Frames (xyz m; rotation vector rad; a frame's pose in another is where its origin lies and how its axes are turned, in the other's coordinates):
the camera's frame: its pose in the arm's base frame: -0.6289 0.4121 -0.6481 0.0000 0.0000 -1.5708
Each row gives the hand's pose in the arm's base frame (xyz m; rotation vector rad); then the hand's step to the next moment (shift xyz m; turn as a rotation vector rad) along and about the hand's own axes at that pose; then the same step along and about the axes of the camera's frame.
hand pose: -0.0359 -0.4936 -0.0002 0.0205 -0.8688 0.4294
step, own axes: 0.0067 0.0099 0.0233 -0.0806 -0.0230 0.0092
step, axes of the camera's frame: -0.0070 -0.0170 0.0186 0.0516 -0.0438 -0.0503
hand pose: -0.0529 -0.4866 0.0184 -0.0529 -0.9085 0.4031
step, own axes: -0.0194 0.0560 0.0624 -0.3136 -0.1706 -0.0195
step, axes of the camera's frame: -0.0370 -0.0768 0.0120 0.2687 -0.1018 -0.2128
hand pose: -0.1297 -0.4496 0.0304 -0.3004 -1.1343 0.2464
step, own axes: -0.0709 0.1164 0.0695 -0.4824 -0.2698 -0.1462
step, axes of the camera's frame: -0.0920 -0.0968 -0.0746 0.4330 -0.0499 -0.3700
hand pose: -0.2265 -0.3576 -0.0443 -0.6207 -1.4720 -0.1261
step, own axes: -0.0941 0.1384 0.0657 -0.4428 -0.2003 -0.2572
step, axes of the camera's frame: -0.1193 -0.0082 -0.1343 0.4145 0.0843 -0.3514
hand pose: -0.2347 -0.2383 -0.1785 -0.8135 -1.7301 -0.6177
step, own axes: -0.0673 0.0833 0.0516 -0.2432 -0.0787 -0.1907
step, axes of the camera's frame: -0.0763 0.0463 -0.0785 0.2446 0.1003 -0.1783
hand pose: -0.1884 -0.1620 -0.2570 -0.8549 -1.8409 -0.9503
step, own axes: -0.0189 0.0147 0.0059 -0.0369 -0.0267 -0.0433
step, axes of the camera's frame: -0.0087 0.0174 -0.0152 0.0565 0.0083 -0.0262
